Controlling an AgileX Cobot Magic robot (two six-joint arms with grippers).
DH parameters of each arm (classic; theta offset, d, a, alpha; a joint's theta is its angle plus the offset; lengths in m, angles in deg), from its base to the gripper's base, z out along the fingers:
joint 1: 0 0.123 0 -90
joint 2: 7.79 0 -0.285 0
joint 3: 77.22 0 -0.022 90
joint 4: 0 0.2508 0 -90
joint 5: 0 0 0.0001 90
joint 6: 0 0.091 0 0
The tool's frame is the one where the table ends.
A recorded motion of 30 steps. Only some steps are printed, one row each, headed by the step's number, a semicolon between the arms.
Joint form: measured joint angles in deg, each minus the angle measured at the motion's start. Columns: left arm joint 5, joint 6, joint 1, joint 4, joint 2, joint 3; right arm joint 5, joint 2, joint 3, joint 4, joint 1, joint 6.
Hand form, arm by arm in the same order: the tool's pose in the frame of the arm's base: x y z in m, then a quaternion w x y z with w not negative. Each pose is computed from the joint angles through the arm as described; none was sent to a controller.
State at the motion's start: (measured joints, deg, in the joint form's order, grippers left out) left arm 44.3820 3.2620 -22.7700 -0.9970 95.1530 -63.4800; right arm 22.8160 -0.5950 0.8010 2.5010 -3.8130 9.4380
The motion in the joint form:
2: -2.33 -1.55 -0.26 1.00 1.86 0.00; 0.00 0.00 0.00 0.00 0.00 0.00
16: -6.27 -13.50 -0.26 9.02 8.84 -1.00; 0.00 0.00 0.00 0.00 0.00 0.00
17: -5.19 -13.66 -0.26 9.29 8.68 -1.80; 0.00 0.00 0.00 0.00 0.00 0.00
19: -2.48 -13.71 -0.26 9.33 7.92 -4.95; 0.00 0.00 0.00 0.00 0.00 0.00
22: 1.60 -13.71 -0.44 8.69 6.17 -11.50; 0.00 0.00 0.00 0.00 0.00 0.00
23: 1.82 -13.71 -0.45 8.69 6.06 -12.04; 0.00 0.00 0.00 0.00 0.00 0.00
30: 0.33 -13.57 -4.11 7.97 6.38 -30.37; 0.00 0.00 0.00 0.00 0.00 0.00
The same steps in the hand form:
2: 0.3072 -0.1306 0.2122 0.16563 0.21119 0.96281 -0.03115; 0.0518 -0.0019 0.1733 0.58580 0.10457 0.80228 0.04747
16: 0.3272 -0.1306 0.1772 0.15888 0.15745 0.97464 0.00575; 0.0518 -0.0019 0.1733 0.58580 0.10457 0.80228 0.04747
17: 0.3285 -0.1306 0.1812 0.15862 0.15675 0.97478 0.00831; 0.0518 -0.0019 0.1733 0.58580 0.10457 0.80228 0.04747
19: 0.3342 -0.1325 0.1986 0.16936 0.15320 0.97354 0.00813; 0.0518 -0.0019 0.1733 0.58580 0.10457 0.80228 0.04747
22: 0.3436 -0.1378 0.2380 0.20401 0.14473 0.96821 -0.00272; 0.0518 -0.0019 0.1733 0.58580 0.10457 0.80228 0.04747
23: 0.3444 -0.1382 0.2412 0.20760 0.14430 0.96750 -0.00354; 0.0518 -0.0019 0.1733 0.58580 0.10457 0.80228 0.04747
30: 0.3669 -0.1773 0.3356 0.36133 0.15849 0.91671 -0.06294; 0.0518 -0.0019 0.1733 0.58580 0.10457 0.80228 0.04747

